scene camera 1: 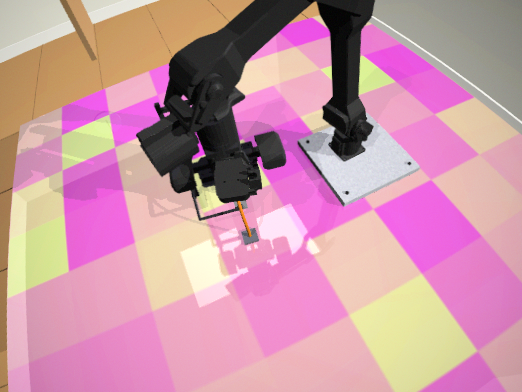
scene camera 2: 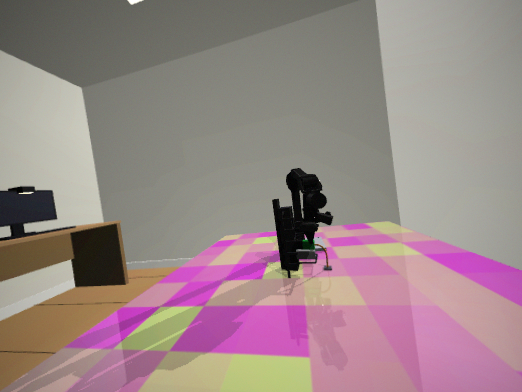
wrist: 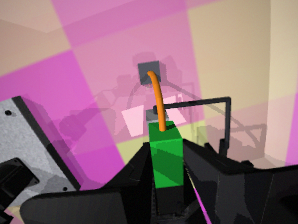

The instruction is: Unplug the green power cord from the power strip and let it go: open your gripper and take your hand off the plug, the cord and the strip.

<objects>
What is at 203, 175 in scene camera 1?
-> My gripper.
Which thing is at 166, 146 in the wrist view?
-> A green plug.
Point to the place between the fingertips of my gripper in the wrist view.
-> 165, 145
</objects>
